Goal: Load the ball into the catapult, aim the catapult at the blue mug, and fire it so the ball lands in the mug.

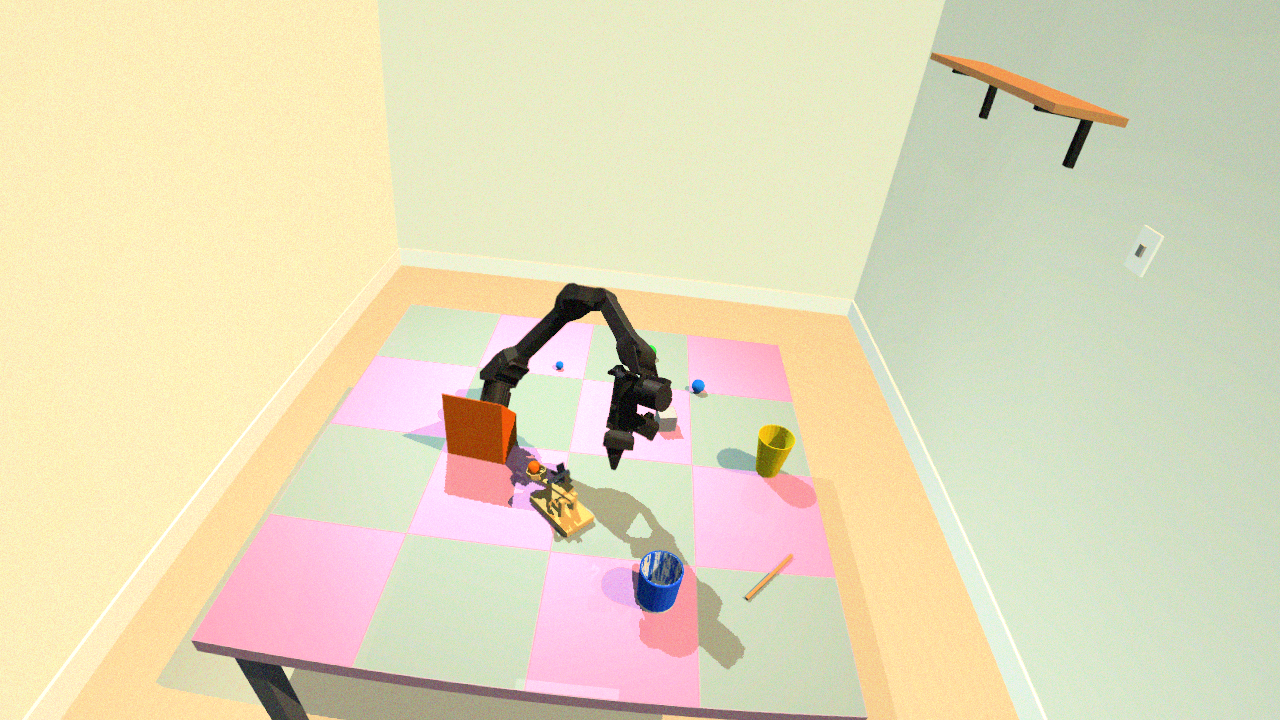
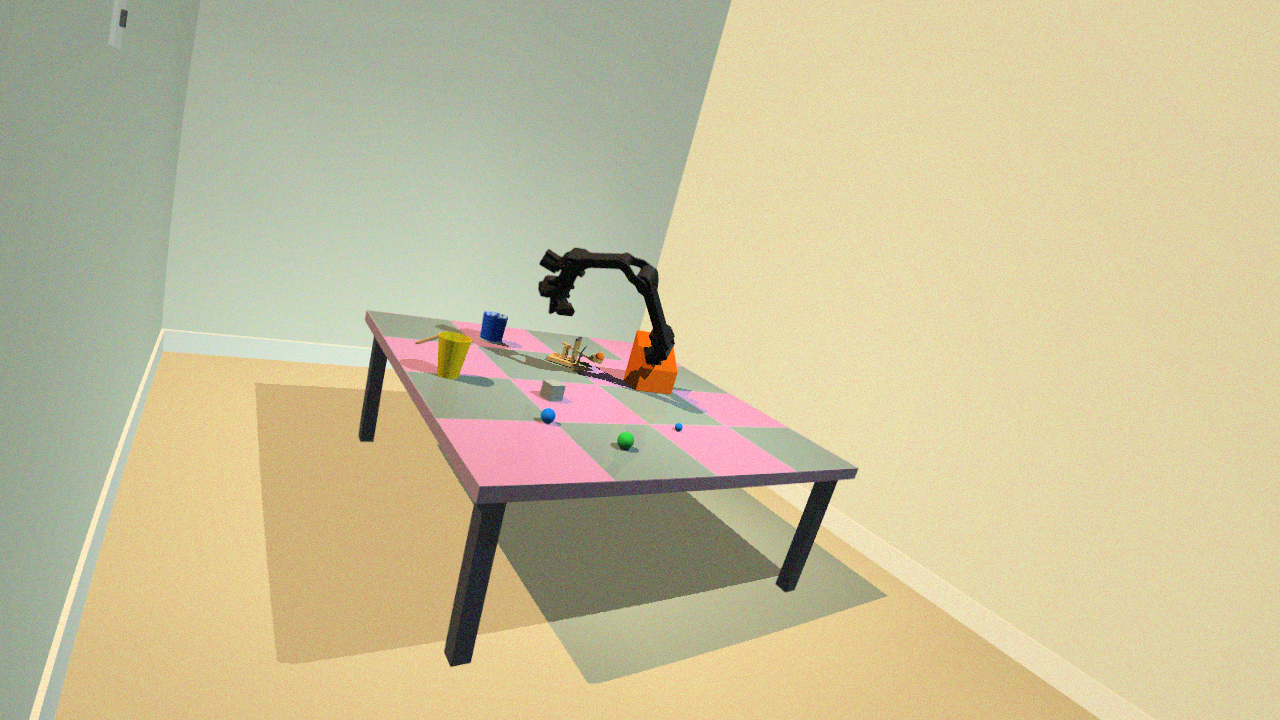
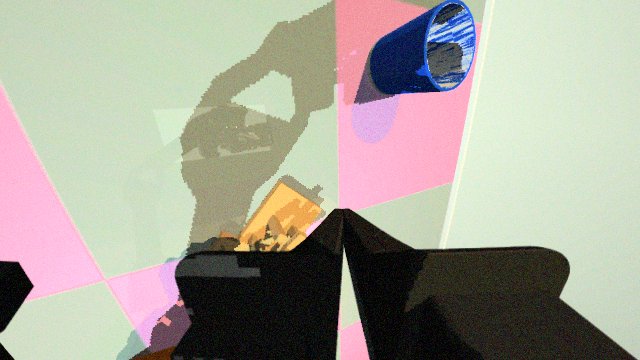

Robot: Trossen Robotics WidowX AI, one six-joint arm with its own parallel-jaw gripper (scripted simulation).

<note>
My gripper is shut, holding nothing. I also see a blue mug, a wooden catapult and a yellow cup.
My gripper shows as well in image 2 and in image 3.
</note>
